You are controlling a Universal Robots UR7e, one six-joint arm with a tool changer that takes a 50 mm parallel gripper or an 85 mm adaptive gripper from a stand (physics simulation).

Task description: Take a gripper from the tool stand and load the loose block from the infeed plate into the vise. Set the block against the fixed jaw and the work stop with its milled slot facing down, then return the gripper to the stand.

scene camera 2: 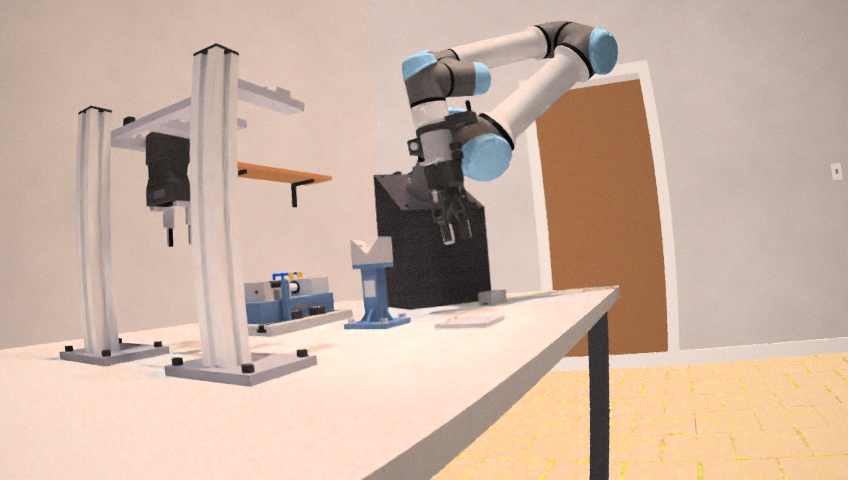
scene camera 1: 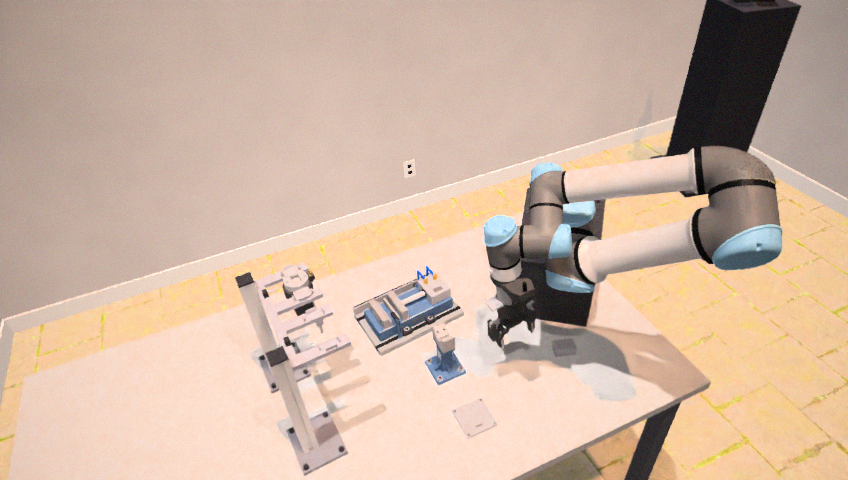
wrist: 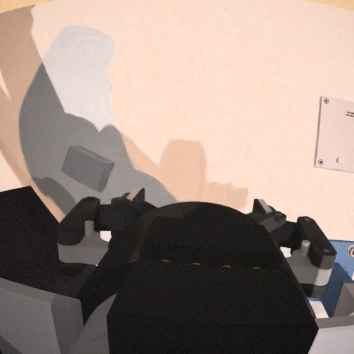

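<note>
The adaptive gripper is on the arm, pointing down, open and empty, high above the table. The loose grey block lies flat on the table near the robot base, in shadow. It is off the infeed plate. In the wrist view the block is ahead and left of the fingers, turned at an angle. I cannot tell which way its slot faces. The vise holds no visible block.
A blue pedestal with a V-shaped top stands between vise and infeed plate. The tool stand is at the other end from the robot. The parallel gripper hangs there.
</note>
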